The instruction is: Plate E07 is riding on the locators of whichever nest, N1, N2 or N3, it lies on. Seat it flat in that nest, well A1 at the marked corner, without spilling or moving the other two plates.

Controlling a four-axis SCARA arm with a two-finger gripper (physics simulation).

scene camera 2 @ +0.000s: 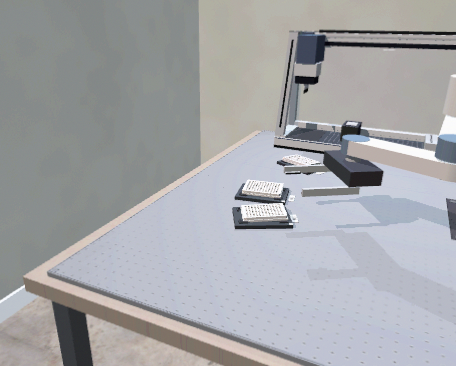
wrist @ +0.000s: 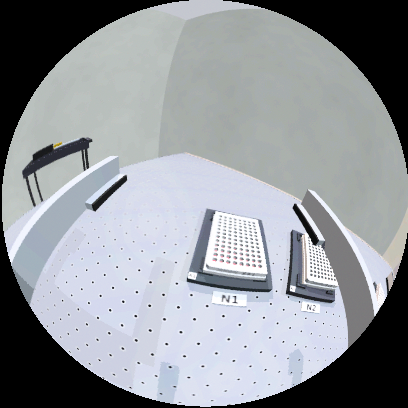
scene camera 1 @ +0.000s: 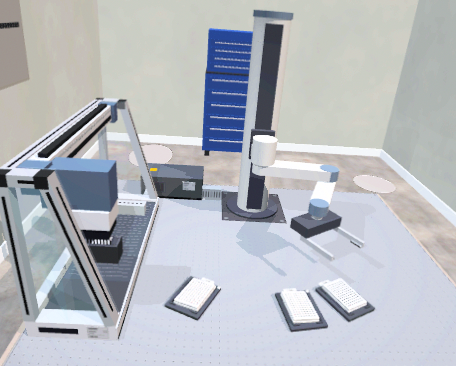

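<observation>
Nest N1 (scene camera 1: 358, 312) (scene camera 2: 262, 225) (wrist: 200, 245) bears a white well plate (scene camera 1: 344, 295) (scene camera 2: 263, 212) (wrist: 237, 242), with reddish tints in its nearer wells in the wrist view. Nest N2 (scene camera 1: 309, 326) (wrist: 315, 295) bears a second white plate (scene camera 1: 300, 306) (scene camera 2: 263, 188) (wrist: 318, 262), partly behind a finger in the wrist view. Nest N3 (scene camera 1: 181, 309) bears a third (scene camera 1: 195, 294) (scene camera 2: 299, 160). No E07 label is legible; I cannot tell which plate rides up. My gripper (scene camera 1: 346, 251) (scene camera 2: 294, 181) (wrist: 214, 179) is open and empty, above the table and on the column side of the nests.
The gantry machine (scene camera 1: 135, 260) (scene camera 2: 286, 90) stands beyond N3, with a black block (scene camera 1: 111, 249) (scene camera 2: 351, 130) on its deck. The arm's column (scene camera 1: 247, 180) and a dark box (scene camera 1: 175, 181) stand at the back. A cart (wrist: 60, 154) shows beyond the table in the wrist view.
</observation>
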